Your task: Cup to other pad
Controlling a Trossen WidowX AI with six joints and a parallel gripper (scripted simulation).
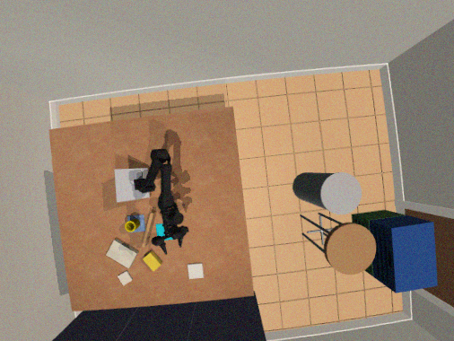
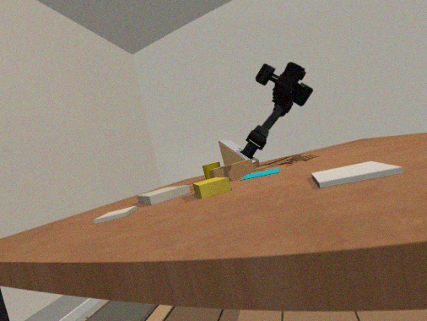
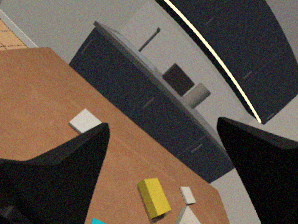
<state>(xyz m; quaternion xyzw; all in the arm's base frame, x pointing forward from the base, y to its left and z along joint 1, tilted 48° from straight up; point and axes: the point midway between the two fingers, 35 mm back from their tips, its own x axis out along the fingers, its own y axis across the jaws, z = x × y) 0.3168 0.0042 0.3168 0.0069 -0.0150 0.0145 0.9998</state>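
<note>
Now: the cup 100 mm behind my gripper tip, 330 mm to the right of it and 230 mm below it. Also, from my gripper tip: teal pad (20 mm behind, 140 mm to the right, 280 mm below).
</note>
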